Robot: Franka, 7 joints.
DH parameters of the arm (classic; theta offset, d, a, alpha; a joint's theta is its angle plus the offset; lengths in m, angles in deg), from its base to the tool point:
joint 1: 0 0.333 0 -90
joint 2: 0 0 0 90
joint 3: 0 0.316 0.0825 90
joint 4: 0 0 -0.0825 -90
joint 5: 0 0.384 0 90
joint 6: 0 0 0.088 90
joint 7: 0 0.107 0 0
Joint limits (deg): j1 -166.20..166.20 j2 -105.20..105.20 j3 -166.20..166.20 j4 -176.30..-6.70 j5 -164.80..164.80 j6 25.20..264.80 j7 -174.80..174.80
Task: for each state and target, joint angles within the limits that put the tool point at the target. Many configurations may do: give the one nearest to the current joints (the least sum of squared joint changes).
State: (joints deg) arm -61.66 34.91 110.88 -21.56 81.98 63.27 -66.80
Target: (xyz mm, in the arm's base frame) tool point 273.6 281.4 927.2
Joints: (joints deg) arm -55.70 13.71 102.71 -59.63 70.42 64.09 -66.80
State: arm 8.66 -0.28 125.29 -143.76 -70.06 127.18 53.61
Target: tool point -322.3 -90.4 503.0
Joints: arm 33.61 51.01 164.24 -158.43 -69.09 136.61 53.61
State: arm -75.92 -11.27 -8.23 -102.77 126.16 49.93 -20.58
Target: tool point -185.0 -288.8 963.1
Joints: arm -91.51 -16.60 -31.81 -86.82 136.90 62.96 -20.58
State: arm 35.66 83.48 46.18 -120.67 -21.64 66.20 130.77
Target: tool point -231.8 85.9 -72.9
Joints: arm 60.40 105.20 37.26 -119.76 -24.82 82.63 130.77
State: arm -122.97 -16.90 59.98 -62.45 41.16 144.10 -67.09
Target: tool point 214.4 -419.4 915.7
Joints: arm -127.62 -22.59 45.90 -82.82 40.96 139.21 -67.09
